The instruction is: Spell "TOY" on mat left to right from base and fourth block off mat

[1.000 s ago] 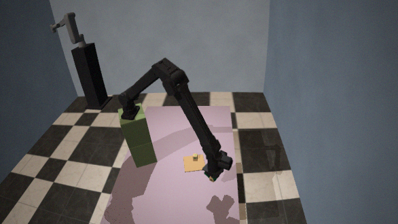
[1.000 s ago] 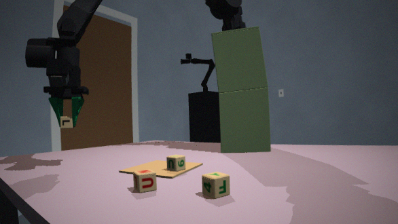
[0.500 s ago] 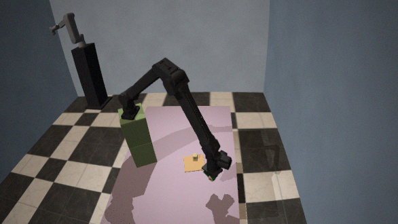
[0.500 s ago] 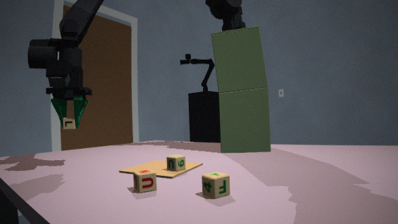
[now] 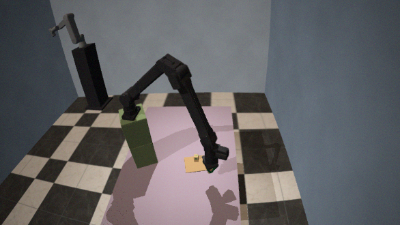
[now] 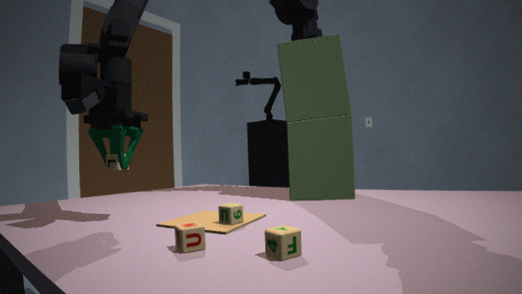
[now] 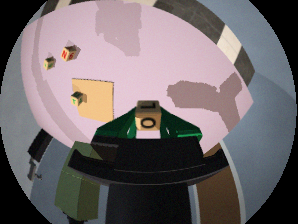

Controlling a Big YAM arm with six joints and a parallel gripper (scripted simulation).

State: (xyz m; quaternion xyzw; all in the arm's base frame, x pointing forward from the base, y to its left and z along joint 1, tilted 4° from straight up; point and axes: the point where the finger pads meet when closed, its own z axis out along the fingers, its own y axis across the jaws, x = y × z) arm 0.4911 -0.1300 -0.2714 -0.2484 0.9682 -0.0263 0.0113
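Now: hand 120 mm past the tan mat, 130 mm to the right of it and 100 mm above it. The rest, counted from my hand: letter block 50 mm behind, 340 mm to the left, 90 mm below; black-lettered block right at my hand.
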